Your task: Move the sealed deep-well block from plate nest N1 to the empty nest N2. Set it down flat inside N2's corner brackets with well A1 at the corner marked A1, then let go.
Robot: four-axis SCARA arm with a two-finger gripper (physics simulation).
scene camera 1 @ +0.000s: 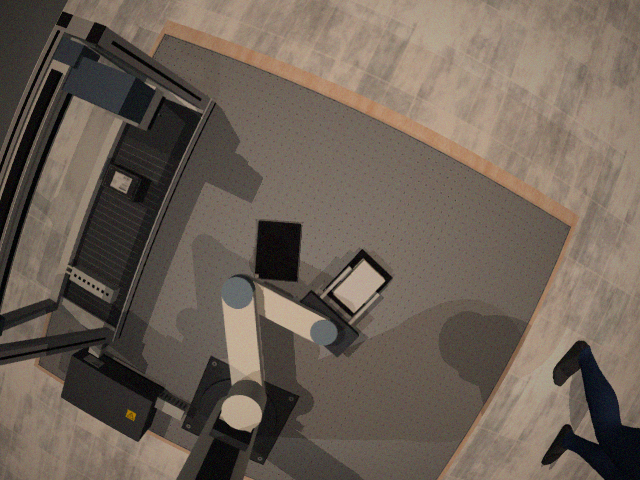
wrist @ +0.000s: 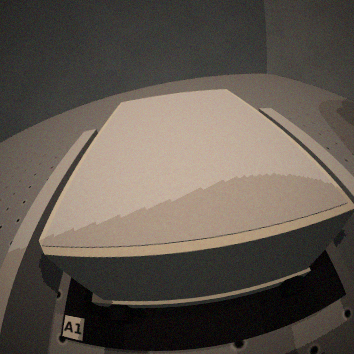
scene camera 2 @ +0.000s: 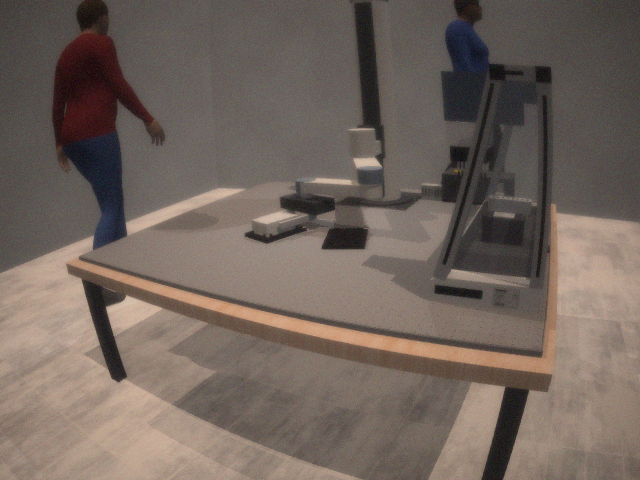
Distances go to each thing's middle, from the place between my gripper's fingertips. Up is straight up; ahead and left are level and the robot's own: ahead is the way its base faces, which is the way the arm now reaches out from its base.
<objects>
Right now the sealed deep-well block [scene camera 1: 364, 280] is 2 cm behind my hand, 1 cm to the left of it and 1 cm below it. Round my hand: black nest N2 [scene camera 1: 277, 251]: 25 cm to the left, 3 cm below, 3 cm behind; then dark control box [scene camera 1: 100, 392]: 69 cm behind, 56 cm to the left, 2 cm above; then black nest N1 [wrist: 242, 317]: 3 cm below, 2 cm behind, 1 cm to the left.
</objects>
